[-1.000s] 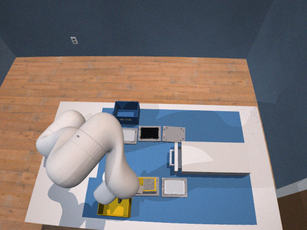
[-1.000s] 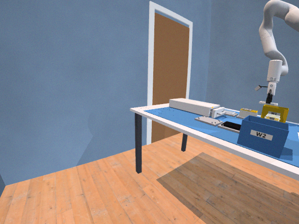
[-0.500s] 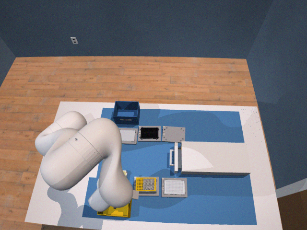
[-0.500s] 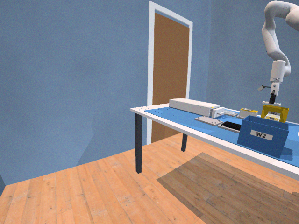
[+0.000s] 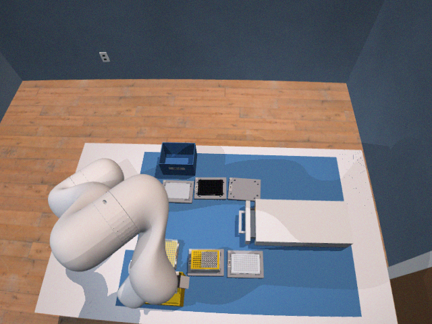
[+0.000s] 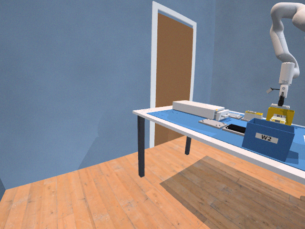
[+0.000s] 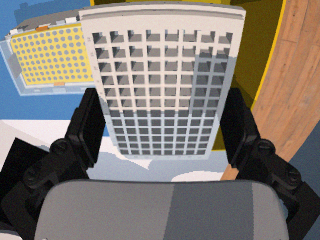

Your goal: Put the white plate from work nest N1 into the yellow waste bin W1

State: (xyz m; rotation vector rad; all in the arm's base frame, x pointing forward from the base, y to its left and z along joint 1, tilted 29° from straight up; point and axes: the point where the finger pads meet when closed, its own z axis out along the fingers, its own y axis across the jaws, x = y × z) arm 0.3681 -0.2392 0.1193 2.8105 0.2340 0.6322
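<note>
Now: the yellow bin W1 120 mm below my hand, 20 mm to the right of it and 10 mm behind it. Also, from my hand: black plate (500 mm to the left, 140 mm below, 100 mm ahead); cooler drawer (430 mm ahead, 350 mm to the left, 140 mm below); white plate (10 mm below).
</note>
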